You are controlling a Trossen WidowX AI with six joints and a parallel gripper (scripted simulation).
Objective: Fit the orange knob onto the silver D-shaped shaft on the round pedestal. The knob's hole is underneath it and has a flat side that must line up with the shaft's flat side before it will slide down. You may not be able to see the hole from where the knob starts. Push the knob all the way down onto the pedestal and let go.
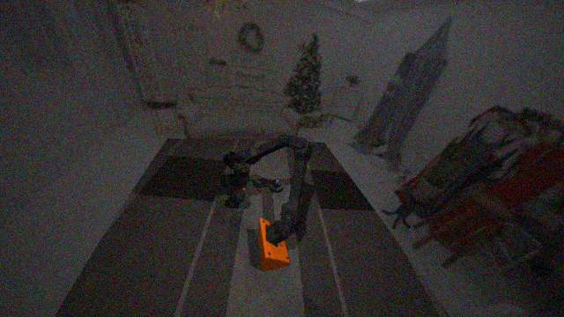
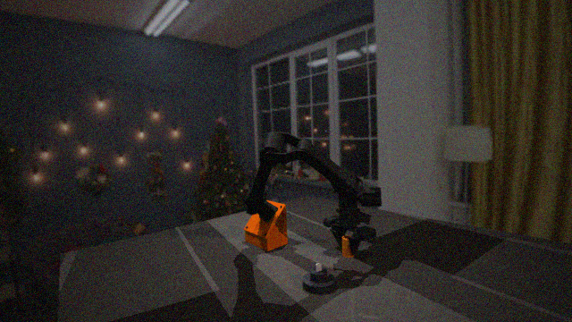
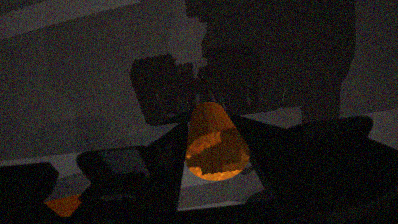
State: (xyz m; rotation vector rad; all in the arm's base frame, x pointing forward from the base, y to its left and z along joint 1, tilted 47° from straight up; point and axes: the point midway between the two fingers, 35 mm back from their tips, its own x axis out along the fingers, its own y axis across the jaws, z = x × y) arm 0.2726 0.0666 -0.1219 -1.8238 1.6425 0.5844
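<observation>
Right now the round pedestal is 8 cm ahead of my gripper tip, 20 cm to the right of it and 2 cm above it. Round my gripper tip: orange knob: 3 cm above.
</observation>
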